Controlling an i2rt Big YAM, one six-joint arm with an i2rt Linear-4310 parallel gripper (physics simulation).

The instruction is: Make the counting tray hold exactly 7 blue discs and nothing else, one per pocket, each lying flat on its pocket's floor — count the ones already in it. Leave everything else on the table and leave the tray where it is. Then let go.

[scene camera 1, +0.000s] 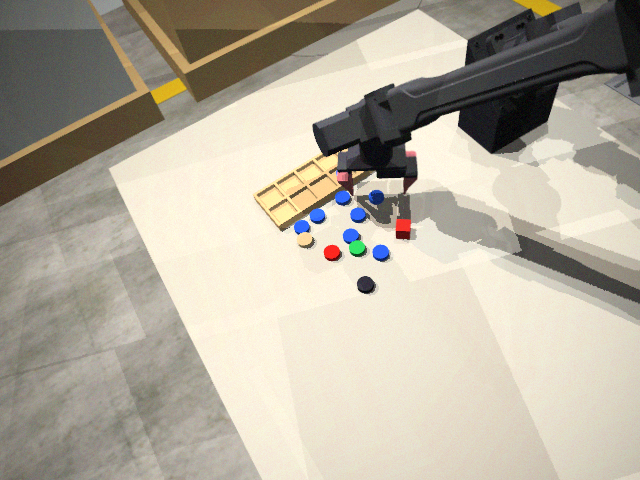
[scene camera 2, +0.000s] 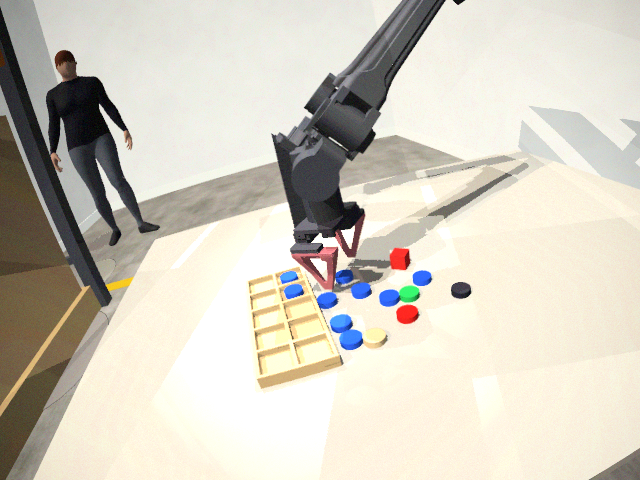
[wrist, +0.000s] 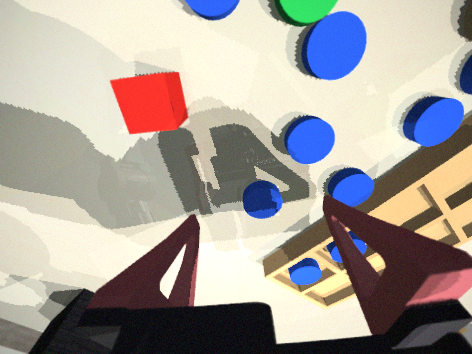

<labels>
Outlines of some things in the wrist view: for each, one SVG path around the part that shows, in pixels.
The gripper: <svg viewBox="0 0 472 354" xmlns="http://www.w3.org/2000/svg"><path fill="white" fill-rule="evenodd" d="M472 256L467 251L368 215L329 195L324 195L322 209L372 335L277 344L272 308L267 303L252 301L194 306L200 224L196 215L191 214L167 238L95 291L77 323L75 331L111 349L111 354L472 354L471 345L462 334L457 333L472 322L472 315L458 300L472 287ZM185 246L179 272L167 298L160 290L161 280ZM345 226L383 259L385 269L381 276L355 245Z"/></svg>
A wooden counting tray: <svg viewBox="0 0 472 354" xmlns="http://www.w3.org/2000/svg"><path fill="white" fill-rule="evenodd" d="M366 244L366 251L363 255L381 276L385 269L384 261ZM324 219L262 260L264 278L324 309L328 309L356 295L343 262L334 261L326 247L327 244L333 241L327 221ZM317 260L322 272L321 277L317 281L304 285L291 281L288 271L289 267L306 257ZM472 115L462 121L458 129L448 139L437 145L426 147L374 184L373 192L369 198L363 203L353 206L353 208L454 247L472 240Z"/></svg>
A red cube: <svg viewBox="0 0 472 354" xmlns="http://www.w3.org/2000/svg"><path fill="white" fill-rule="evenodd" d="M179 72L110 80L129 134L178 129L188 119Z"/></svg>
</labels>
